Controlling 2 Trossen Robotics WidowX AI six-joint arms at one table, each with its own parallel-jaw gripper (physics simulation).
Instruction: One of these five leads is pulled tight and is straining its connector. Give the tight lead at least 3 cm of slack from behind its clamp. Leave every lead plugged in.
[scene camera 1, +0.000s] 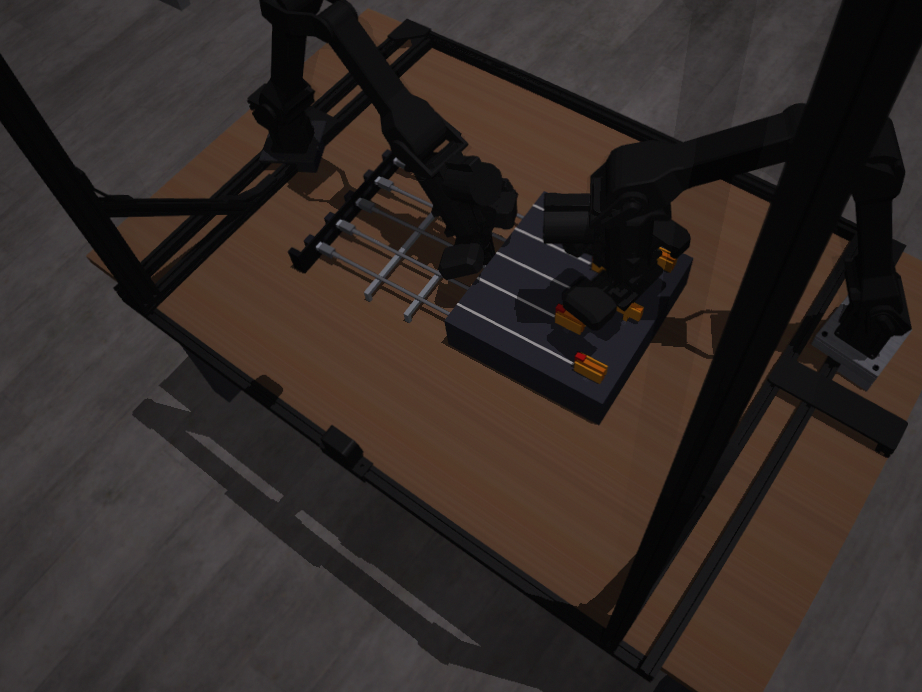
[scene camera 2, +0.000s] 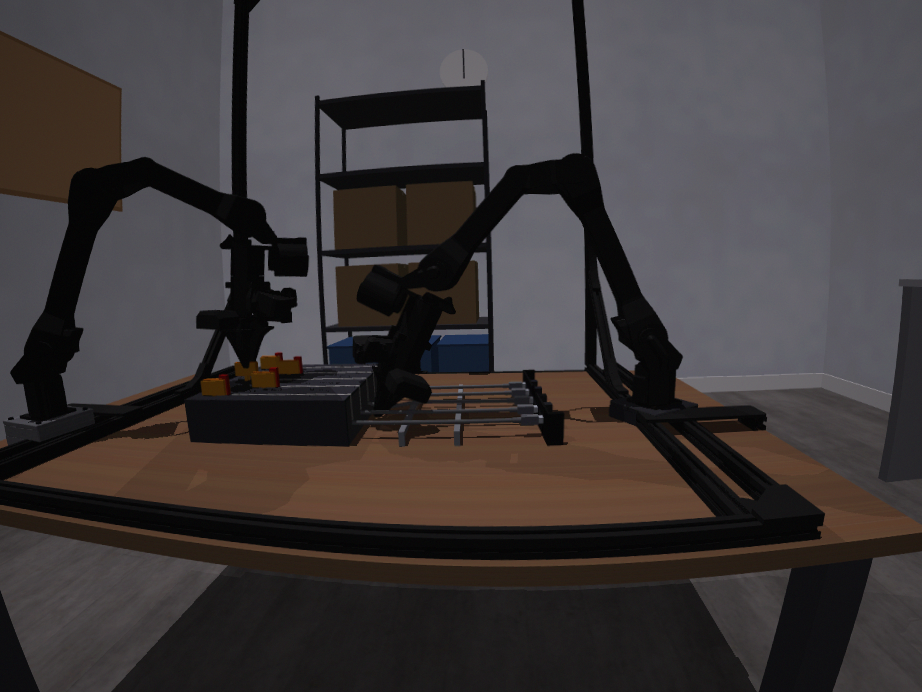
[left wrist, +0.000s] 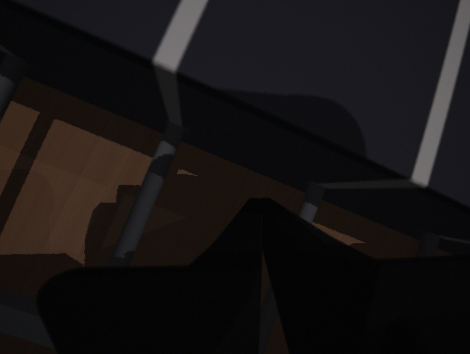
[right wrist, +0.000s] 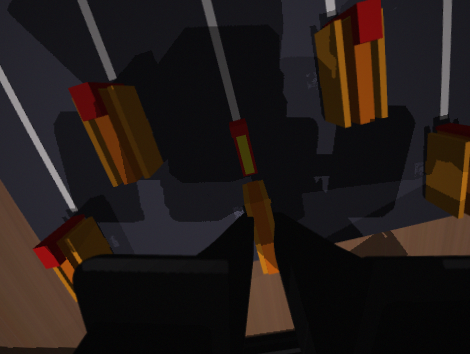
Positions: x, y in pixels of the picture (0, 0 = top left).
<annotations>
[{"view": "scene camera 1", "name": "my left gripper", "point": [494, 266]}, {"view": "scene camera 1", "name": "my right gripper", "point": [625, 305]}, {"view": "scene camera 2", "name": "my left gripper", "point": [376, 416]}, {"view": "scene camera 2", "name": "my right gripper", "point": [248, 367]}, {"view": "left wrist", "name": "my left gripper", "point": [258, 208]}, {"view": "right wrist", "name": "my right gripper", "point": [262, 221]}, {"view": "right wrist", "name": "orange connector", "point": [257, 203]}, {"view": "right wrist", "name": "red-tipped plug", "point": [239, 131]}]
</annotations>
